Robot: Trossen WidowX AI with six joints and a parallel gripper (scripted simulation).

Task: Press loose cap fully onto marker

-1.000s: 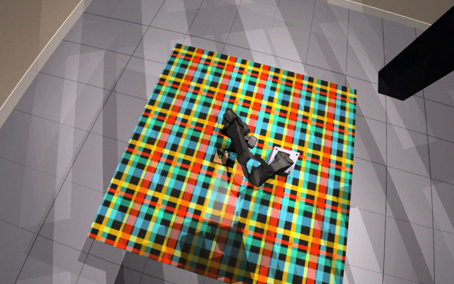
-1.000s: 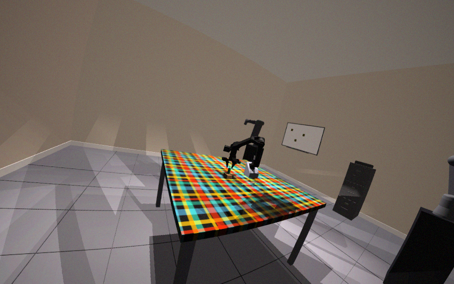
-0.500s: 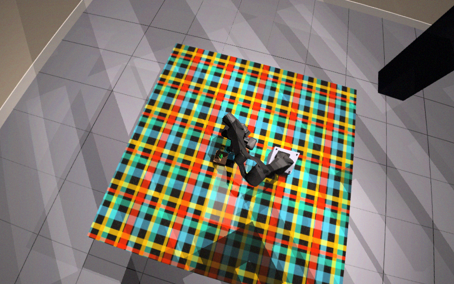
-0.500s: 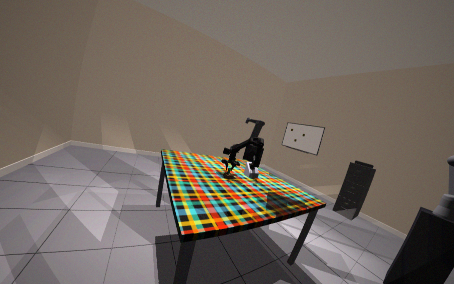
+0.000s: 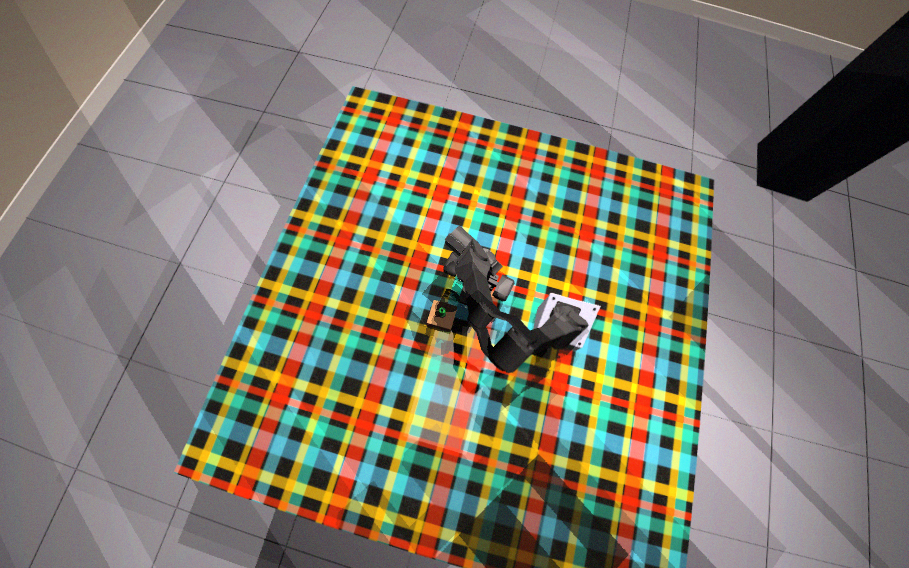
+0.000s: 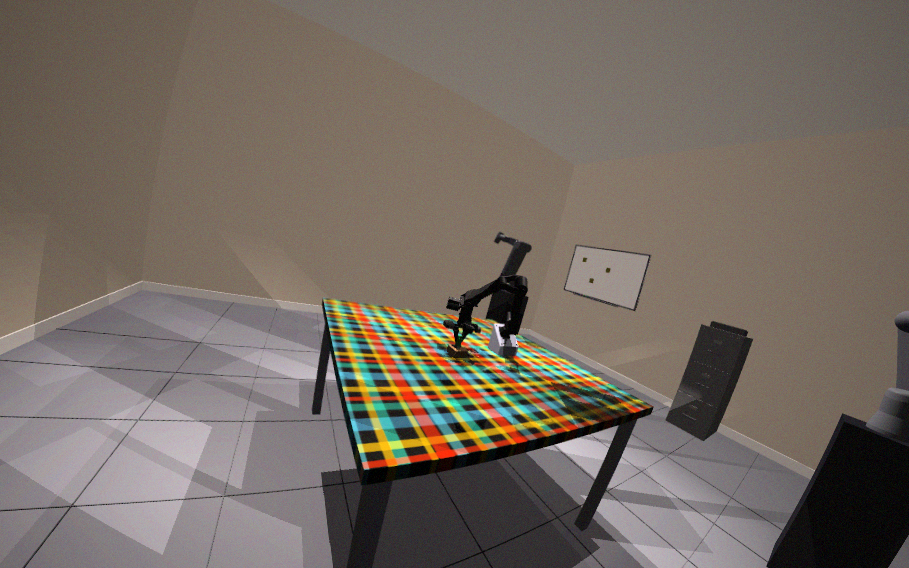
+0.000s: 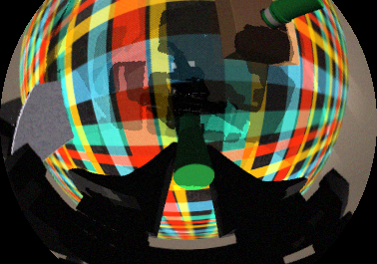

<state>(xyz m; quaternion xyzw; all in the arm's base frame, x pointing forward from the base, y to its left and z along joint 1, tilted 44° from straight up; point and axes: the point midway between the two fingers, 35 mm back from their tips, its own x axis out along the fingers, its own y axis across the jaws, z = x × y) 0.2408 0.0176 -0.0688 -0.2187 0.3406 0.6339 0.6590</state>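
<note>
Right now the holder block is 11 cm to the left of my gripper tip and 6 cm ahead of it.
</note>
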